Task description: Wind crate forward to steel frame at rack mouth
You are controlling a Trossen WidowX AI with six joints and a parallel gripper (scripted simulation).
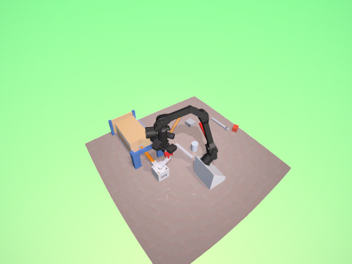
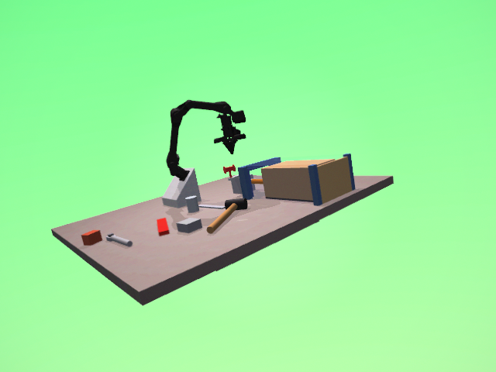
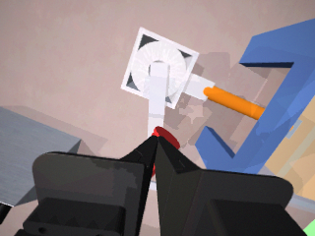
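Right now the red grip is 8 cm below my gripper tip, 5 cm to the right of it and 2 cm ahead of it. From my gripper tip the other things lie so: flat steel bar: 23 cm to the right, 22 cm below, 10 cm ahead; white winch: 19 cm below, 3 cm to the left, 3 cm behind; winch handle: 11 cm below, 1 cm to the right, 1 cm ahead.
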